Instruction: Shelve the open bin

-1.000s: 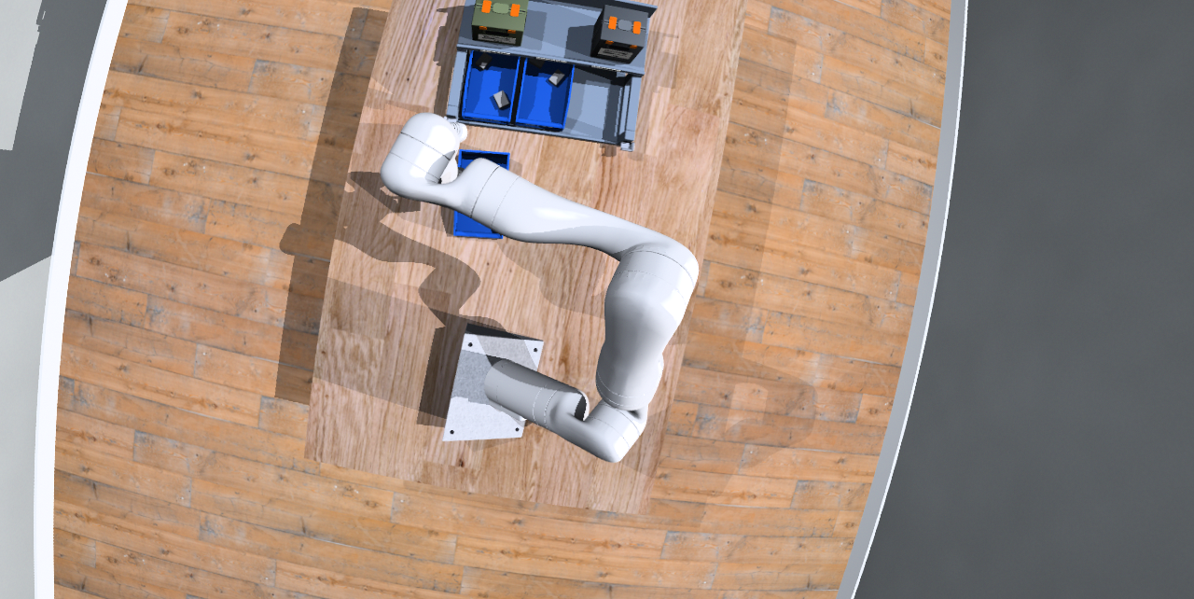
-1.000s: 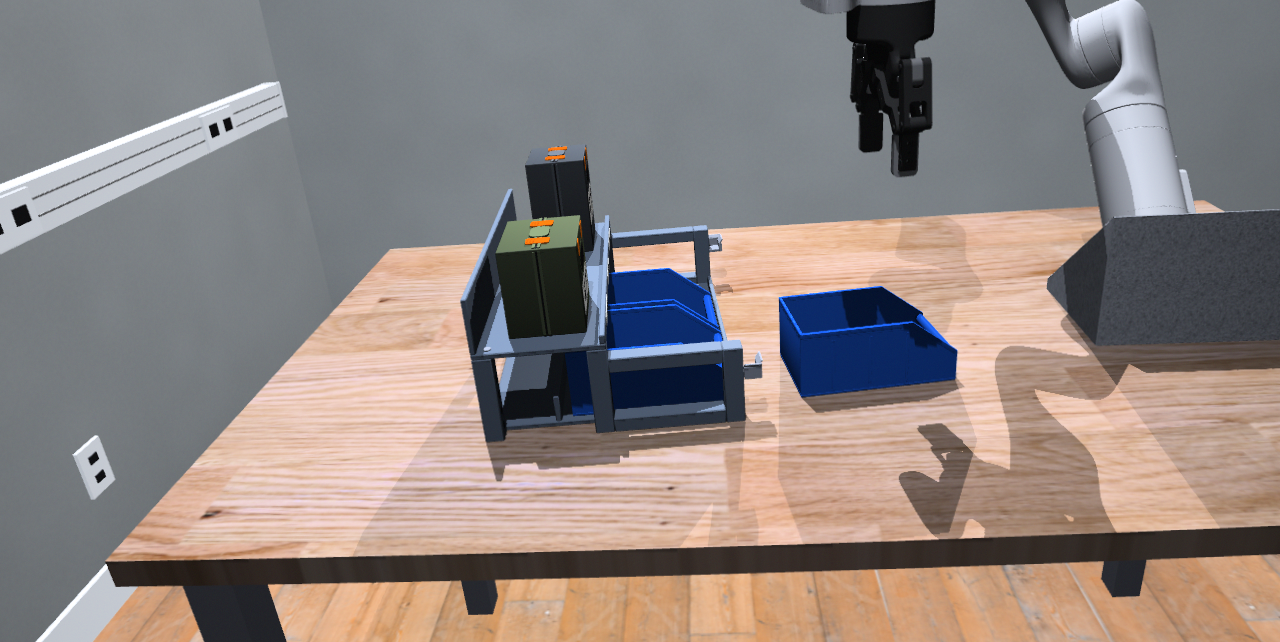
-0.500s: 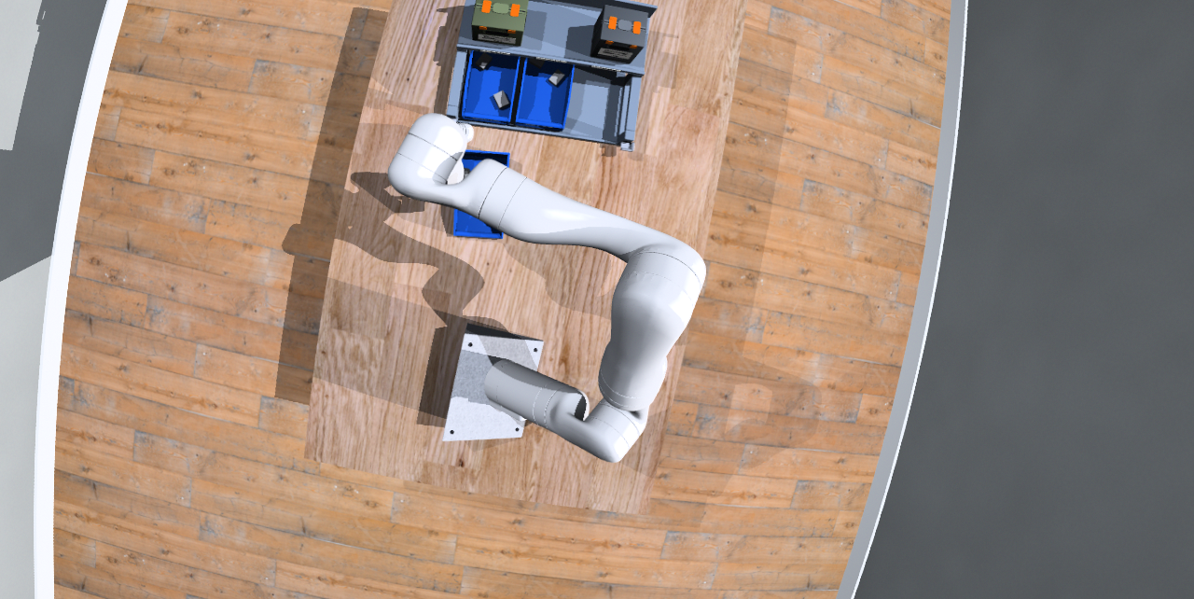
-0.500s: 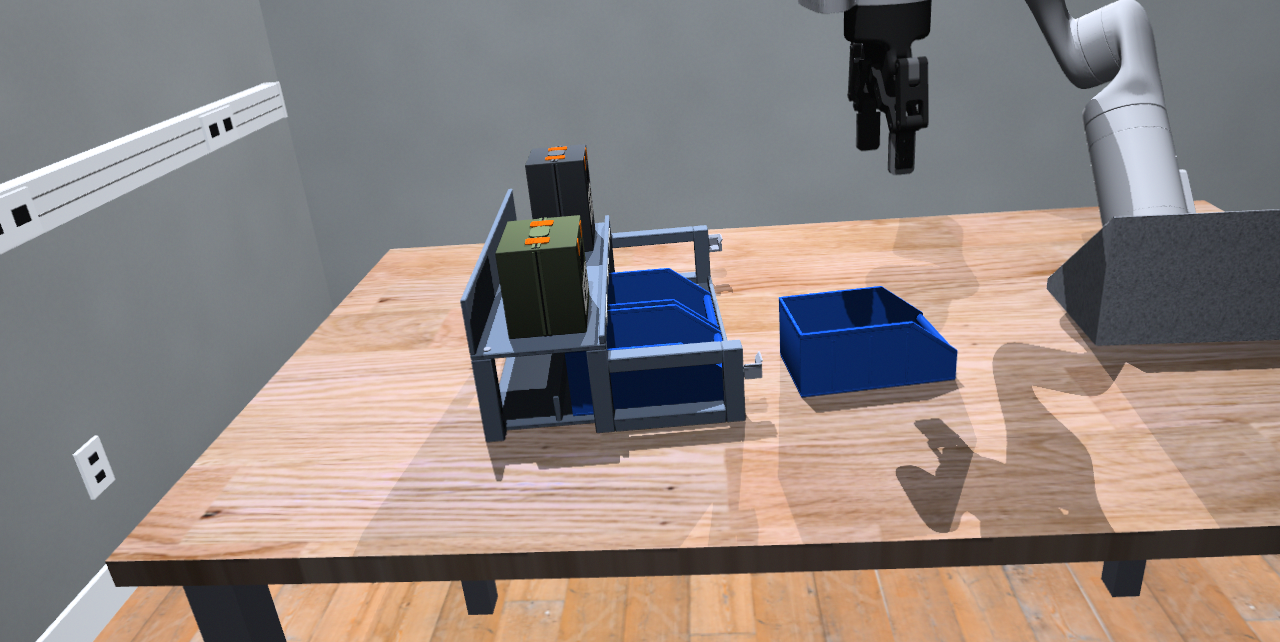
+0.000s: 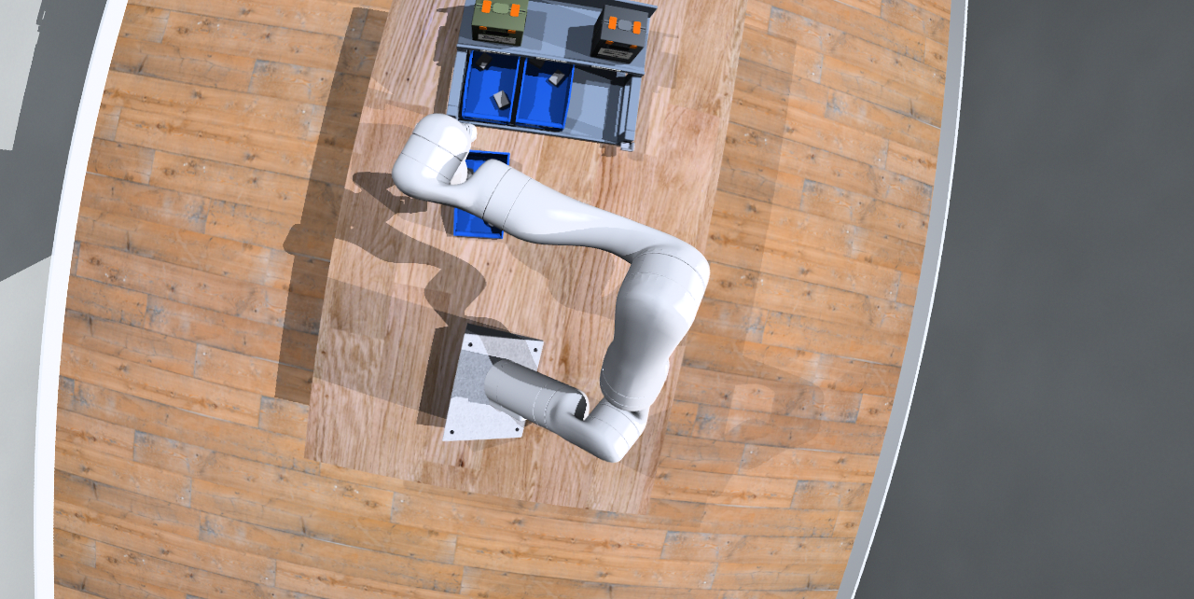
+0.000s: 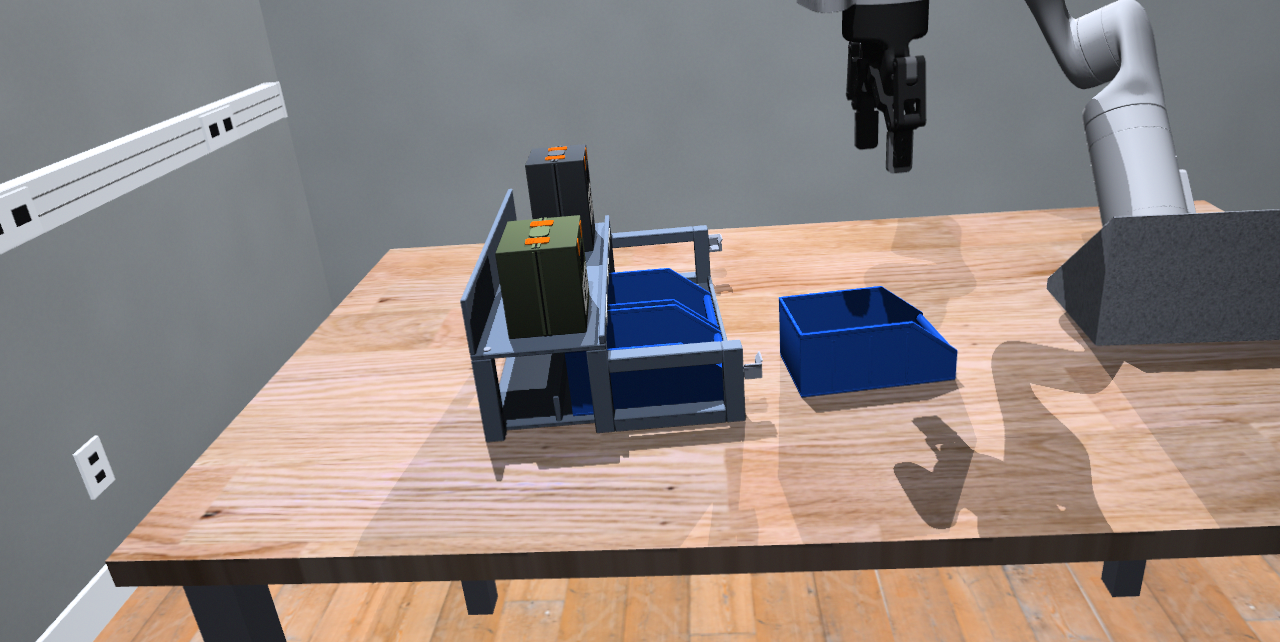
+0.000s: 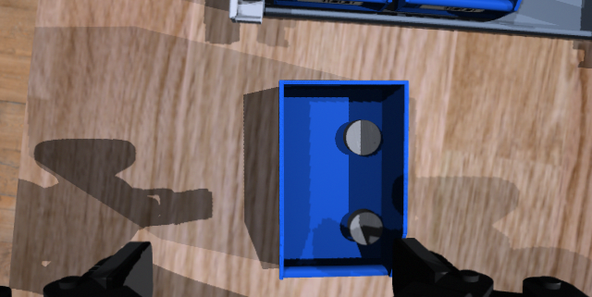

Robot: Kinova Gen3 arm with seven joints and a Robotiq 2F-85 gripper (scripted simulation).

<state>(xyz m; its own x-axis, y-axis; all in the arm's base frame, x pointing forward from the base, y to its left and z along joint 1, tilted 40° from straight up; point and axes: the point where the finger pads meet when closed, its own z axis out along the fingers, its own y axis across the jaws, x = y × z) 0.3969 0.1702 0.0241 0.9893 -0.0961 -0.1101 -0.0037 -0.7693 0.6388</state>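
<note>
Right now the round grey part is 30 mm ahead of my hand, 80 mm to the right of it and 250 mm below it. Round my hand: green box 340 mm ahead, 60 mm to the right, 110 mm below; then dark box 320 mm ahead, 290 mm to the right, 100 mm below; then shelf 260 mm ahead, 170 mm to the right, 190 mm below.
</note>
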